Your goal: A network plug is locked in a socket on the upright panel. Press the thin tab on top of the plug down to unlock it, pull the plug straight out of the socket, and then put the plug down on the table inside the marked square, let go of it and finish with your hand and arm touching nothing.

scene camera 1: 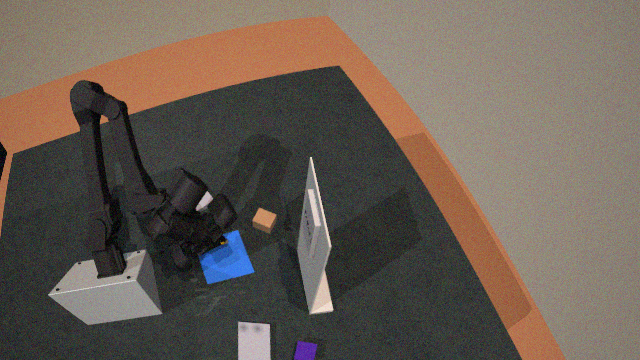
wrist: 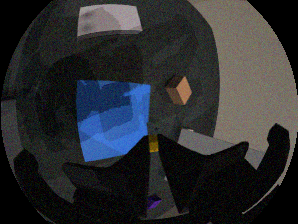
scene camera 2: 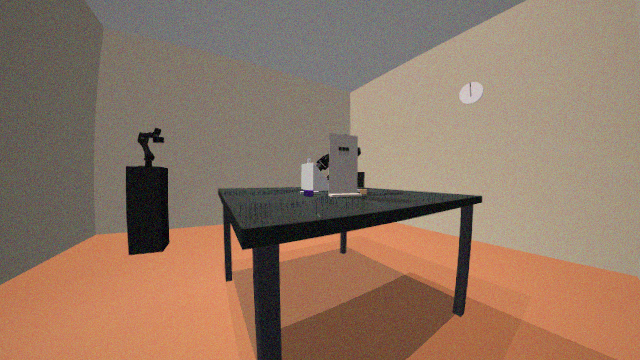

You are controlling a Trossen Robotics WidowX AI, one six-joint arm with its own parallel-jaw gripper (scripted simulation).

Observation:
In view: my gripper (scene camera 1: 223,240), a blue marked square (scene camera 1: 227,261) and a white panel (scene camera 1: 314,246).
My gripper is seen too in the wrist view (wrist: 152,138). The blue marked square also shows in the wrist view (wrist: 111,115). The white panel is seen too in the wrist view (wrist: 206,145).

